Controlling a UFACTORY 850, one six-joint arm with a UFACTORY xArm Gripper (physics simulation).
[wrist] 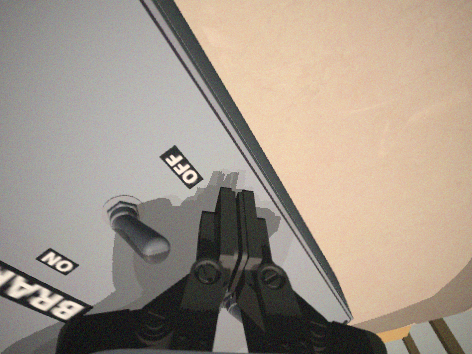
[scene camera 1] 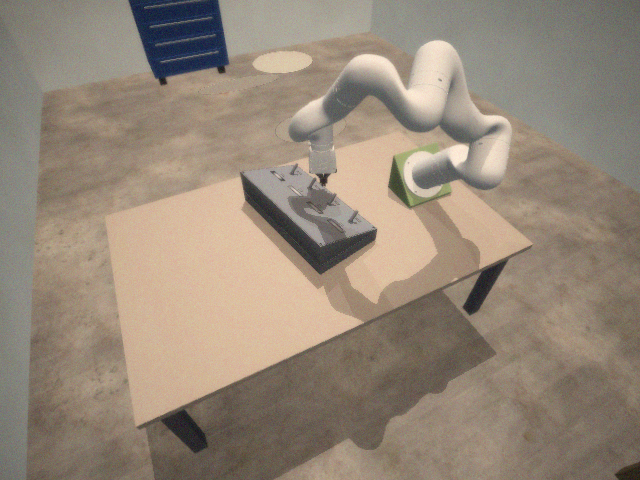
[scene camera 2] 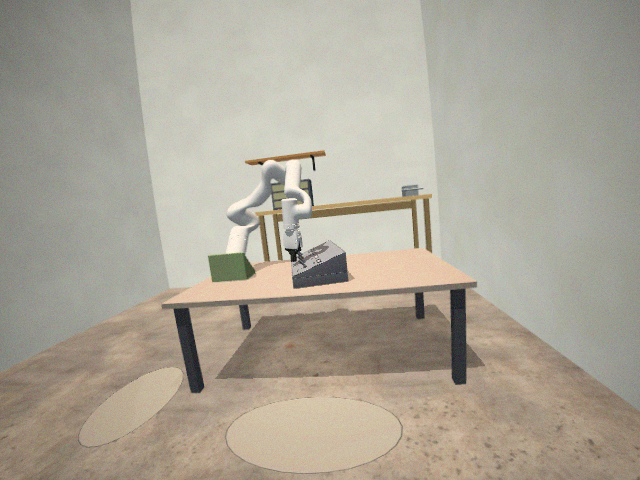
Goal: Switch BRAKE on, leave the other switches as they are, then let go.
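The grey sloped switch box (scene camera 1: 281,222) (scene camera 2: 330,268) (wrist: 75,100) stands on the table. In the wrist view the BRAKE lever (wrist: 142,237) rises between its OFF label (wrist: 181,166) and ON label (wrist: 57,261), with the BRAKE nameplate (wrist: 45,296) partly cut off. The lever's tip points down and right in the picture; I cannot tell which position it is in. My gripper (scene camera 1: 323,183) (scene camera 2: 294,259) (wrist: 230,208) is shut and empty, over the panel on the OFF side of the lever, with a visible gap. Another lever (wrist: 232,306) is mostly hidden behind the fingers.
Several similar levers stand in a row along the box; the end levers (scene camera 1: 295,168) (scene camera 1: 354,216) show in scene camera 1. The green wedge base (scene camera 1: 398,180) (scene camera 2: 227,267) carries the arm on the table (scene camera 1: 180,310) (scene camera 2: 403,268). A wooden bench (scene camera 2: 361,206) stands behind.
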